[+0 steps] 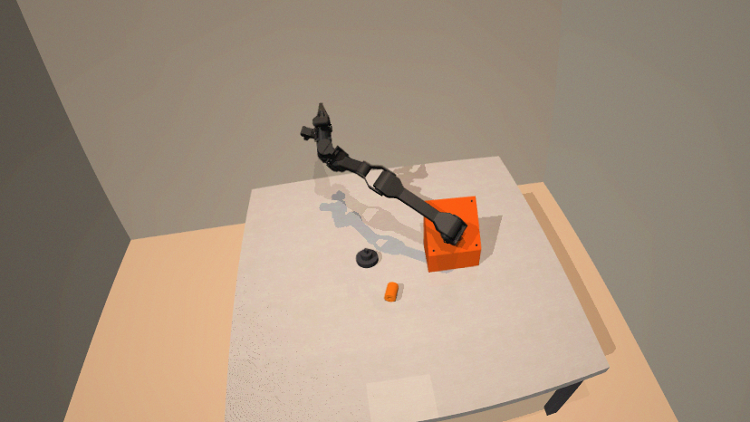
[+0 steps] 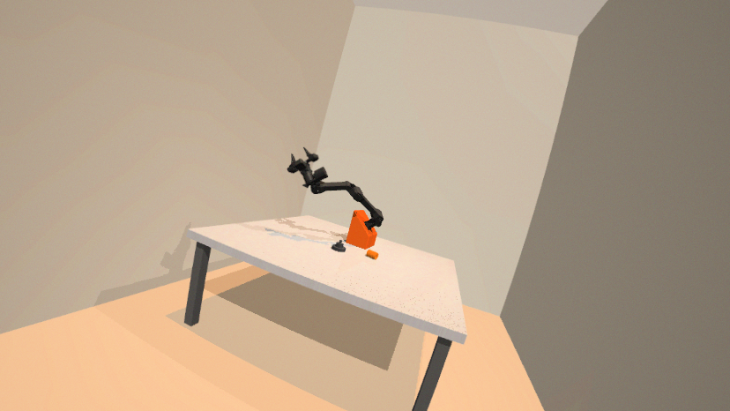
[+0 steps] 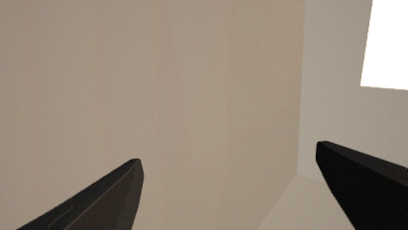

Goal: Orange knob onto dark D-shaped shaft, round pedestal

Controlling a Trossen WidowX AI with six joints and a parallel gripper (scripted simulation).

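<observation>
Now: gripper tip 18 cm past the orange knob, 54 cm to the right of it and 48 cm above it. Also, from my gripper tip: pedestal: 11 cm behind, 35 cm to the left, 47 cm below.
</observation>
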